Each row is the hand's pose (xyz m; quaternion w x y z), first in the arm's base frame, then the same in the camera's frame.
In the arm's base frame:
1: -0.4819 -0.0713 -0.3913 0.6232 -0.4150 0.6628 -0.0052
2: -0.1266 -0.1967 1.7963 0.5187 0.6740 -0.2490 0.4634
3: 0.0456 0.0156 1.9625 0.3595 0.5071 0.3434 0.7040
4: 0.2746 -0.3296 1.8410 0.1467 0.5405 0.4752 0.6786
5: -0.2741 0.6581 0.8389 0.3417 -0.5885 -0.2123 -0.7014
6: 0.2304 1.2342 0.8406 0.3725 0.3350 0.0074 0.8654
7: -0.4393 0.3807 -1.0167 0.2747 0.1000 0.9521 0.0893
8: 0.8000 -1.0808 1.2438 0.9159 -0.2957 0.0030 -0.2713
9: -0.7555 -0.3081 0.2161 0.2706 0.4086 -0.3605 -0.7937
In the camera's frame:
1: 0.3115 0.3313 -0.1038 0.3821 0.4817 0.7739 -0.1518
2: -0.6170 -1.2712 1.1198 0.4226 0.4532 -0.7145 -0.3249
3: -0.5004 -1.5681 1.1450 0.4747 0.7770 -0.3784 0.1665
4: -0.8074 -1.5322 0.8437 0.3049 0.8109 -0.3557 0.3507
5: 0.5305 -0.8451 0.7066 0.0777 0.4714 -0.6241 0.6182
6: 0.9996 -1.3889 0.4409 0.7175 0.4668 -0.4940 0.1525
7: 0.9445 0.5495 -0.4897 0.0251 0.8673 0.4648 0.1764
8: -1.3625 -1.2598 -0.0589 0.4133 0.1263 0.4665 -0.7717
9: -0.0859 0.2116 0.4685 0.5215 0.0706 0.1668 0.8338

